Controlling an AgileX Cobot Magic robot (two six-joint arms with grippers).
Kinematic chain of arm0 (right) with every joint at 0, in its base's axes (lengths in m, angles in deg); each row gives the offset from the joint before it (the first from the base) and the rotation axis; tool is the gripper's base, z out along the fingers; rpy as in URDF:
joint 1: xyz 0 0 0.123 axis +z
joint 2: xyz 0 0 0 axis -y
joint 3: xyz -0.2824 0 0.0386 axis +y
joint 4: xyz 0.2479 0 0.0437 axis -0.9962 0 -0.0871
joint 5: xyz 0 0 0 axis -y
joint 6: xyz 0.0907 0 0.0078 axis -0.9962 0 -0.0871
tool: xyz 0 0 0 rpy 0 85 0
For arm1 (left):
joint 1: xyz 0 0 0.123 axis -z
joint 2: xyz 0 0 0 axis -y
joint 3: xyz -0.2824 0 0.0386 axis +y
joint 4: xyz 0.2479 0 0.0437 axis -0.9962 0 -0.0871
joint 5: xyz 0 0 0 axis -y
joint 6: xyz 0.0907 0 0.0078 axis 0.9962 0 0.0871
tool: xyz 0 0 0 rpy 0 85 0
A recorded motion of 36 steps. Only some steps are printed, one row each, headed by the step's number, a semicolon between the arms.
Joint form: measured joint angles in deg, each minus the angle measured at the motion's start. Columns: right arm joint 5, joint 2, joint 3, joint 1, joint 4, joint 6; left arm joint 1, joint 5, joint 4, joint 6, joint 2, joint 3.
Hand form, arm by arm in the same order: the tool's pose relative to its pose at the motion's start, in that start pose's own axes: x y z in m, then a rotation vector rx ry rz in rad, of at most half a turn. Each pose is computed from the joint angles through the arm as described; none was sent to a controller.
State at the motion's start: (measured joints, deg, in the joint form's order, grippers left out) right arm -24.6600 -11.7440 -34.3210 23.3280 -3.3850 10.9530; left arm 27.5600 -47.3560 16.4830 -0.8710 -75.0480 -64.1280
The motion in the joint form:
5: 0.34 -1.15 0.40 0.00 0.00 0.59; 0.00 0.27 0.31 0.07 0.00 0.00
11: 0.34 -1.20 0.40 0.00 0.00 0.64; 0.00 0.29 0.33 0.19 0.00 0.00
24: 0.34 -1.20 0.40 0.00 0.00 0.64; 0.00 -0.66 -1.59 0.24 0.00 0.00
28: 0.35 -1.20 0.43 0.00 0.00 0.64; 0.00 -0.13 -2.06 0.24 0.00 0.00
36: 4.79 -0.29 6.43 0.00 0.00 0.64; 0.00 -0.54 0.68 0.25 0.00 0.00
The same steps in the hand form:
5: 0.0026 0.0002 0.0055 -0.0027 0.0210 -0.0096; -0.0004 -0.0004 0.0000 0.0040 -0.0047 -0.0025
11: 0.0027 0.0002 0.0057 -0.0028 0.0218 -0.0105; -0.0005 -0.0004 0.0000 0.0043 -0.0050 -0.0006
24: 0.0027 0.0002 0.0057 -0.0028 0.0218 -0.0105; 0.0010 0.0019 0.0000 -0.0207 0.0112 0.0229
28: 0.0028 0.0002 0.0058 -0.0029 0.0222 -0.0105; 0.0001 0.0024 0.0000 -0.0265 0.0019 0.0285
36: 0.0280 0.0031 0.0135 -0.0003 0.0341 -0.0085; 0.0009 -0.0008 0.0000 0.0086 0.0095 -0.0036

